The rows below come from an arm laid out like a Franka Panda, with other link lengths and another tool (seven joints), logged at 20 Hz.
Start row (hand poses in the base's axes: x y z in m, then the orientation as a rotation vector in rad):
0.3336, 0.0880, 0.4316, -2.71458, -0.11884, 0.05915
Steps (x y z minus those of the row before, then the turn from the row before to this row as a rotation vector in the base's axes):
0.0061, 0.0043, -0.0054, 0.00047, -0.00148, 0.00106
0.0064, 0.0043, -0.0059, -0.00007, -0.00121, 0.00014
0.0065, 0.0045, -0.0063, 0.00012, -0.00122, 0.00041
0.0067, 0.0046, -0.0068, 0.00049, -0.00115, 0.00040
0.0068, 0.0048, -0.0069, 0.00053, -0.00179, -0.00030
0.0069, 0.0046, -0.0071, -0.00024, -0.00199, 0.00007
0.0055, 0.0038, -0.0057, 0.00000, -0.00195, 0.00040
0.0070, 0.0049, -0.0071, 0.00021, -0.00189, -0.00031
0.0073, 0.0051, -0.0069, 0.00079, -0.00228, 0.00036
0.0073, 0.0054, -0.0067, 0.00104, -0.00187, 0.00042
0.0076, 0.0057, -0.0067, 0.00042, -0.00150, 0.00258
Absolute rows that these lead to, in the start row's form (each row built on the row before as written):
0.3397, 0.0923, 0.4262, -2.71415, -0.12071, 0.05742
0.3461, 0.0966, 0.4203, -2.71429, -0.12126, 0.05582
0.3526, 0.1011, 0.4140, -2.71422, -0.12217, 0.05428
0.3593, 0.1057, 0.4072, -2.71378, -0.12305, 0.05280
0.3661, 0.1105, 0.4003, -2.71337, -0.12317, 0.05024
0.3730, 0.1151, 0.3932, -2.71372, -0.12385, 0.04758
0.3785, 0.1189, 0.3875, -2.71381, -0.12497, 0.04505
0.3855, 0.1238, 0.3804, -2.71372, -0.12510, 0.04238
0.3928, 0.1289, 0.3735, -2.71303, -0.12625, 0.03934
0.4001, 0.1343, 0.3668, -2.71207, -0.12736, 0.03685
0.4077, 0.1400, 0.3601, -2.71159, -0.13130, 0.03554

